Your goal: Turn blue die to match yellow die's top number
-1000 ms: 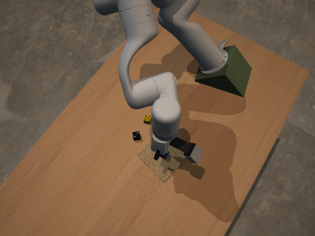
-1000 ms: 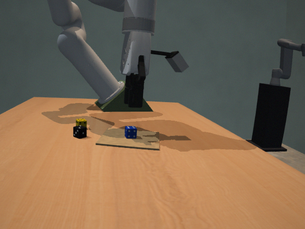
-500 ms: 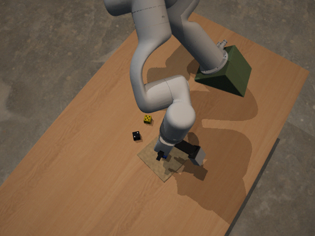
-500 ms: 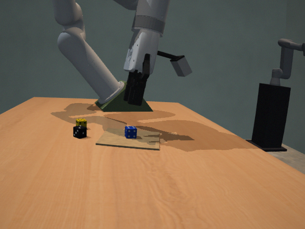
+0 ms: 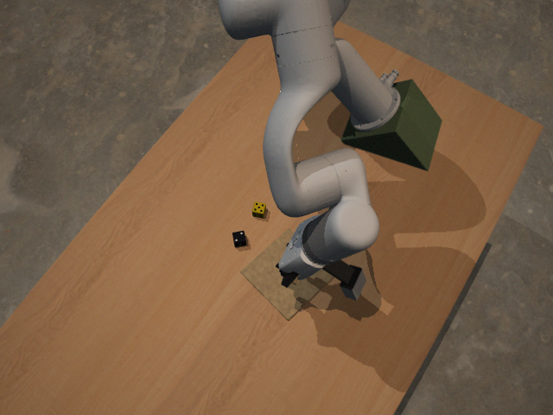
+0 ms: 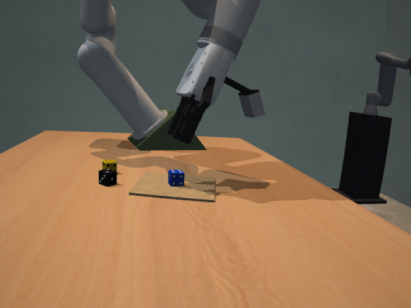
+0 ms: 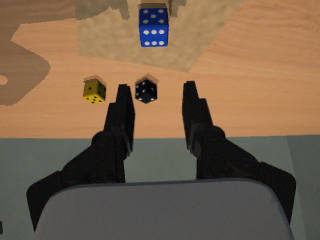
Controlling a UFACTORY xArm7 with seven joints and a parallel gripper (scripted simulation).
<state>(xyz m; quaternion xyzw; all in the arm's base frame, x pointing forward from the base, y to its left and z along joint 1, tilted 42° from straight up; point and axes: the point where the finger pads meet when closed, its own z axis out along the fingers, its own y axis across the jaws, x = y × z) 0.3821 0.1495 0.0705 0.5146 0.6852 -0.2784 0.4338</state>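
Now: hand 90 mm above the blue die and 10 mm to the left of it. Also, from my hand: black die: 130 mm to the right, 90 mm below, 10 mm ahead; then yellow die: 140 mm to the right, 90 mm below, 70 mm behind; then tan mat: 100 mm below, 10 mm to the right.
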